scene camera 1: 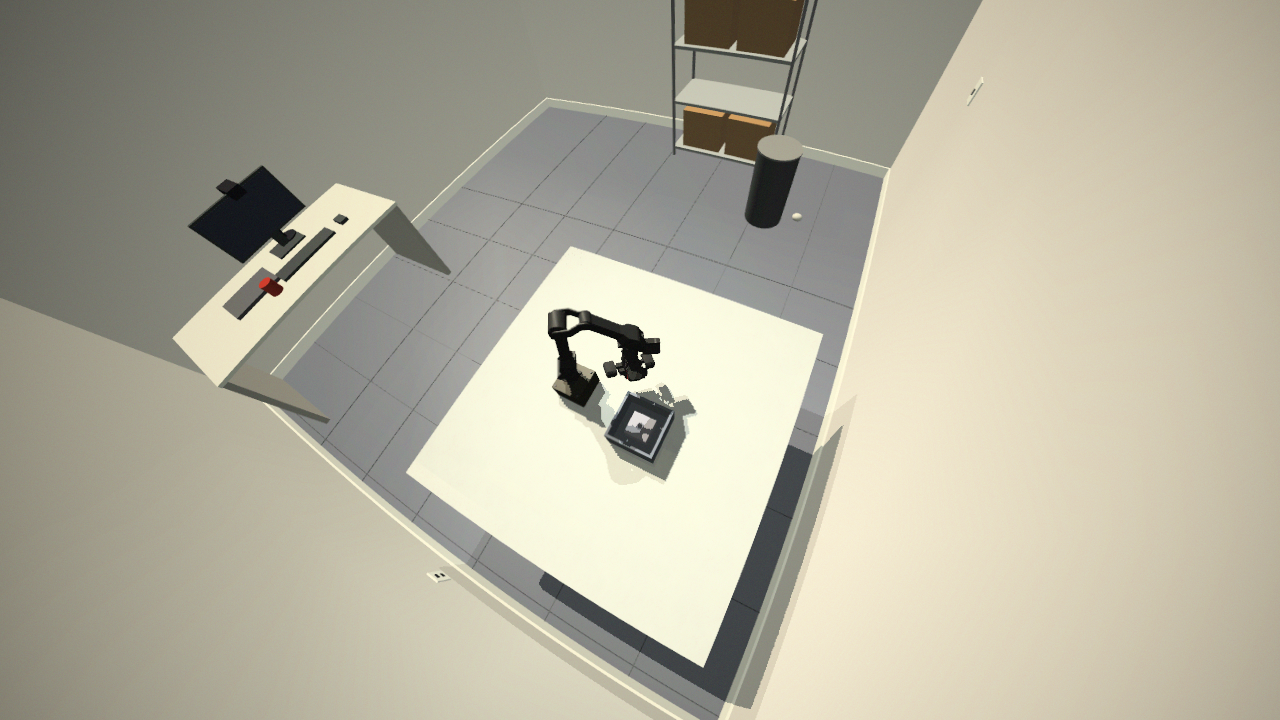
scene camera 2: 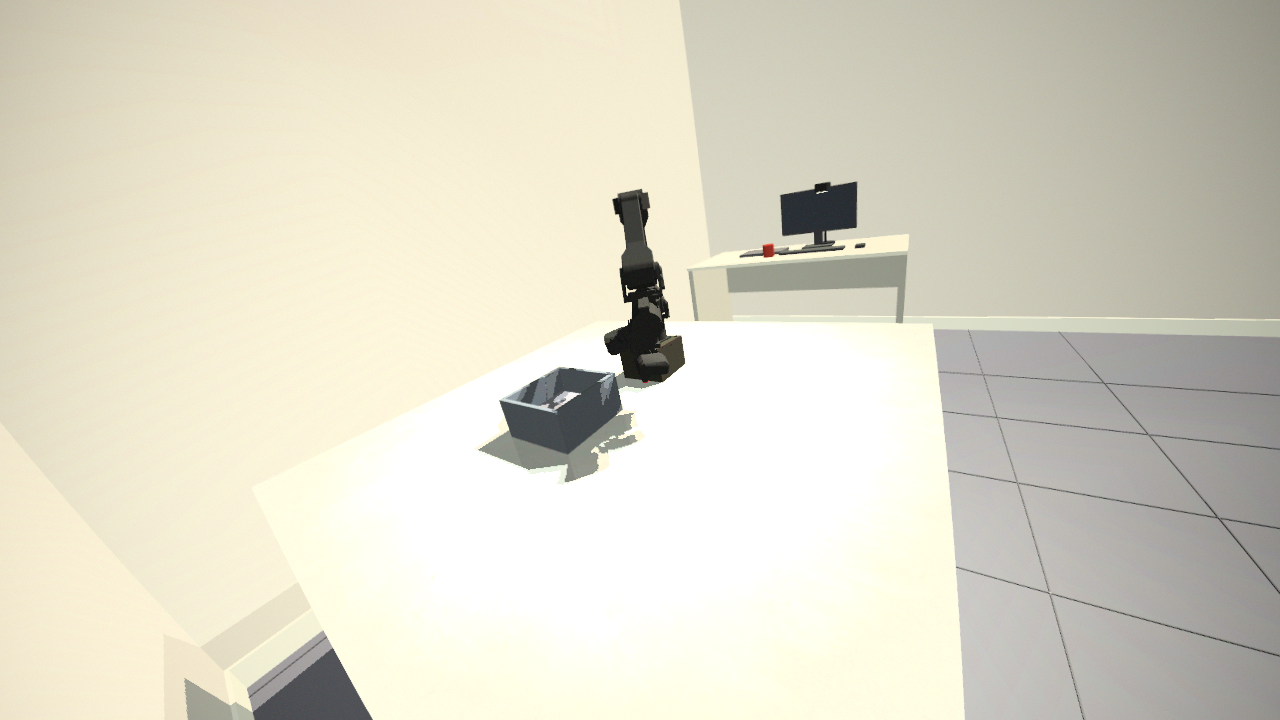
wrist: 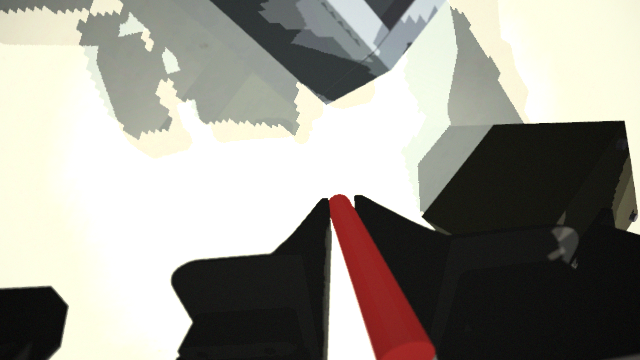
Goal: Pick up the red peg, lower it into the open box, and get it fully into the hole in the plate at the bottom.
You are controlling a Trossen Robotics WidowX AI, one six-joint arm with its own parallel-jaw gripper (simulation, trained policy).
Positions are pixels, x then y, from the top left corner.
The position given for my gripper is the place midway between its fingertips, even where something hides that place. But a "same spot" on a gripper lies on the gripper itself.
Labels:
my gripper: scene camera 1; scene camera 2; wrist 341, 203
grey box: scene camera 1 632, 402; scene camera 2; wrist
same spot on my gripper: (scene camera 1: 632, 367) = (scene camera 2: 622, 330)
same spot on grey box: (wrist: 331, 55) = (scene camera 2: 611, 386)

